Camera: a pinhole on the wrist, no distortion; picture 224 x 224 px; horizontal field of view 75.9 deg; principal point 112.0 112.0 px. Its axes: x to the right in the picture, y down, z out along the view. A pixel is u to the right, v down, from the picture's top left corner.
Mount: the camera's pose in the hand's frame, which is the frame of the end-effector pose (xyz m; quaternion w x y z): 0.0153 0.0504 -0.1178 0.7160 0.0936 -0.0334 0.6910
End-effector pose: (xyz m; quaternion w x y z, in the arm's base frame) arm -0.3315 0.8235 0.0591 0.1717 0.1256 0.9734 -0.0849
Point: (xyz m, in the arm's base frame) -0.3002 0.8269 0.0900
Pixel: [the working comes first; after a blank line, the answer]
In the camera's frame: -0.0266 0.0613 0.0995

73.7 200.4
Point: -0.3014 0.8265 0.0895
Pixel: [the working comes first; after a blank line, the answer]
In the camera's frame: -0.0271 0.0601 0.0999

73.0 198.3
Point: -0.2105 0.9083 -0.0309
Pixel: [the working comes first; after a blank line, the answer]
In the camera's frame: 0.1094 0.0963 0.1975

191.5 182.0
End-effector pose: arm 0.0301 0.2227 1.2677 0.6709 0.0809 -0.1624 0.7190
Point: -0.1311 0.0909 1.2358
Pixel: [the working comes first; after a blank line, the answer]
In the camera's frame: 0.1382 0.1515 0.1139

outside the picture
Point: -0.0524 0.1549 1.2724
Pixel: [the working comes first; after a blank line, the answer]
In the camera's frame: 0.0576 0.0844 0.1389

171.6 199.2
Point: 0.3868 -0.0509 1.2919
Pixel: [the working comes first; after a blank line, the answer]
In the camera's frame: -0.3650 0.3002 0.2408

outside the picture
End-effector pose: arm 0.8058 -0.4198 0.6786 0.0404 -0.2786 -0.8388 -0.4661
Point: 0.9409 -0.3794 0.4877
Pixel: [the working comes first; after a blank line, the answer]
In the camera's frame: -0.0659 0.1953 0.2837

78.6 210.9
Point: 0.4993 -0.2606 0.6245
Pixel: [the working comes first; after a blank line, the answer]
In the camera's frame: -0.1268 -0.2779 0.2697

outside the picture
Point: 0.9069 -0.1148 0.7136
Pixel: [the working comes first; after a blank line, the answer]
In the camera's frame: 0.2159 -0.0059 0.3317

205.5 109.5
